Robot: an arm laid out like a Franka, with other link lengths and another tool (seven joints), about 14 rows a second.
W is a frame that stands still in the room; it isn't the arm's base.
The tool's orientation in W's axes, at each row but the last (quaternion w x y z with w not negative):
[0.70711 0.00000 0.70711 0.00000]
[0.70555 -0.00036 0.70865 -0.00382]
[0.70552 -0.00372 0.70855 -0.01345]
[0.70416 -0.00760 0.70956 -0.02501]
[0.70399 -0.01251 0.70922 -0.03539]
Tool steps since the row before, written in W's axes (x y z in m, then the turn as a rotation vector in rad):
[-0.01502 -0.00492 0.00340 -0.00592 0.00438 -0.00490]
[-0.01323 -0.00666 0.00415 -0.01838 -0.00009 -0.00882]
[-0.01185 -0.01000 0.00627 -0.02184 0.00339 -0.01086]
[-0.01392 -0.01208 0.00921 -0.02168 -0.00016 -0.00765]
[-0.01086 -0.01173 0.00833 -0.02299 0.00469 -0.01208]
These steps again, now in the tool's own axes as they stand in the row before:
[-0.00340 -0.00492 -0.01502 0.00490 0.00438 -0.00592]
[-0.00405 -0.00675 -0.01322 0.00890 -0.00013 -0.01834]
[-0.00597 -0.01031 -0.01174 0.01087 0.00335 -0.02184]
[-0.00853 -0.01283 -0.01368 0.00783 -0.00034 -0.02161]
[-0.00743 -0.01261 -0.01052 0.01193 0.00476 -0.02305]

